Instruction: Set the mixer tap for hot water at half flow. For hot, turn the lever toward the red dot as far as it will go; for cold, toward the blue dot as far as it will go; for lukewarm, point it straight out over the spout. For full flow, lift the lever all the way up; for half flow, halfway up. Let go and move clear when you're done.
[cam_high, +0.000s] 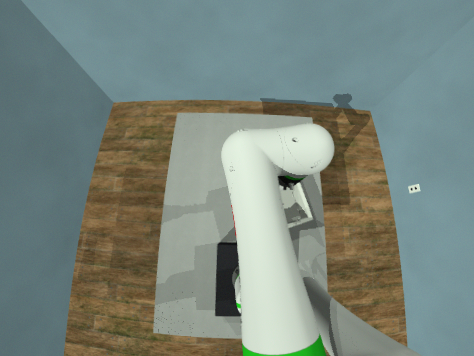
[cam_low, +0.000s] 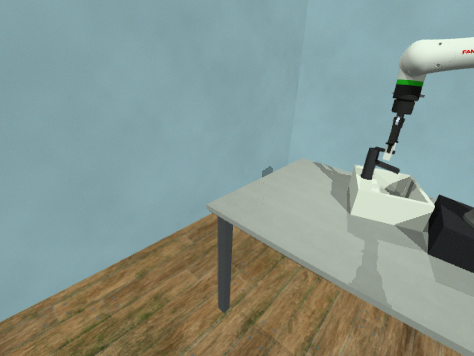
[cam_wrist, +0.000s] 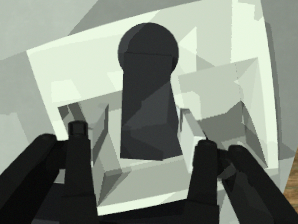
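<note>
My hand is 2 cm short of the lever. Also, from my hand: white basin: 6 cm behind, 3 cm to the right, 23 cm below.
</note>
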